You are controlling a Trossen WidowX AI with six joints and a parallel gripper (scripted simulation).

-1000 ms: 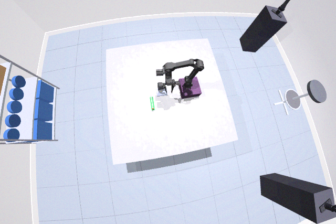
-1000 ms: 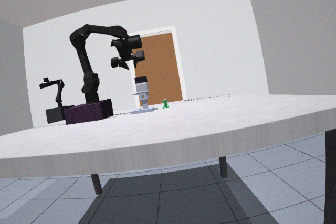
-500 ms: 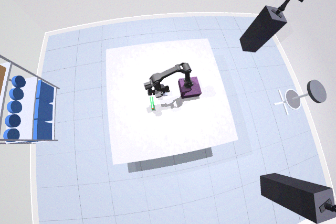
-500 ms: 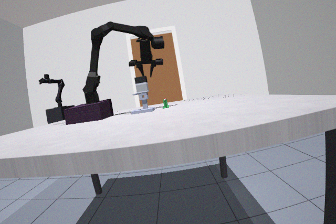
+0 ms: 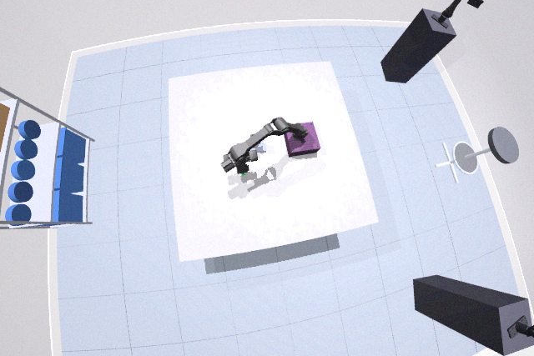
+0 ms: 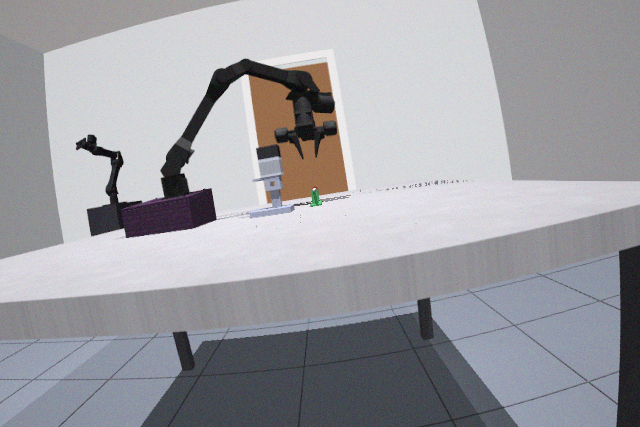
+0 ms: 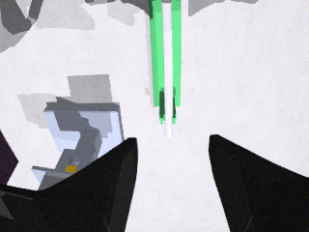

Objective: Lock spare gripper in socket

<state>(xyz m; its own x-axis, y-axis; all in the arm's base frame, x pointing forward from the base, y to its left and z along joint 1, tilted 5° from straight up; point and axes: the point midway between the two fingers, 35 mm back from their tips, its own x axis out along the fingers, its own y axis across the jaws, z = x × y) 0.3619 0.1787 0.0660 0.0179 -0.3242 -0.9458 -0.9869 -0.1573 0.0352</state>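
The grey mount is 100 mm behind my gripper tip, 120 mm to the right of it and 90 mm below it. Also, from my gripper tip: spare gripper: 90 mm behind, 120 mm to the right, 10 mm below.
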